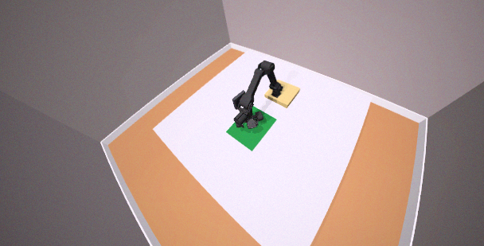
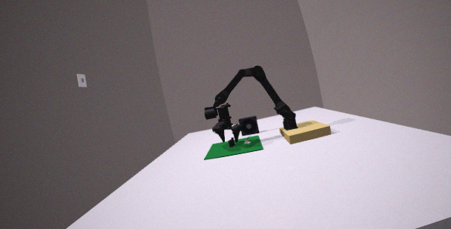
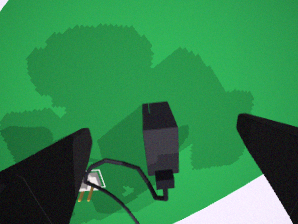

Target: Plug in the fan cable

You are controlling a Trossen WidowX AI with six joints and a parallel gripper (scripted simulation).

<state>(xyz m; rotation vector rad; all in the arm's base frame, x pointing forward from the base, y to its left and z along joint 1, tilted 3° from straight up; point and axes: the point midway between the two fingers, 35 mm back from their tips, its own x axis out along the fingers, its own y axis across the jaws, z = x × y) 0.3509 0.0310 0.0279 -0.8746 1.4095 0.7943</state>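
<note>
The black fan plug is 10 mm behind my gripper tip, 10 mm to the right of it and 10 mm below it. The rest, counted from my gripper tip: green board 20 mm behind, 40 mm below; black fan 110 mm behind, 200 mm to the right, 30 mm above; white four-pin fan header 90 mm behind, 20 mm to the right, 30 mm below.
</note>
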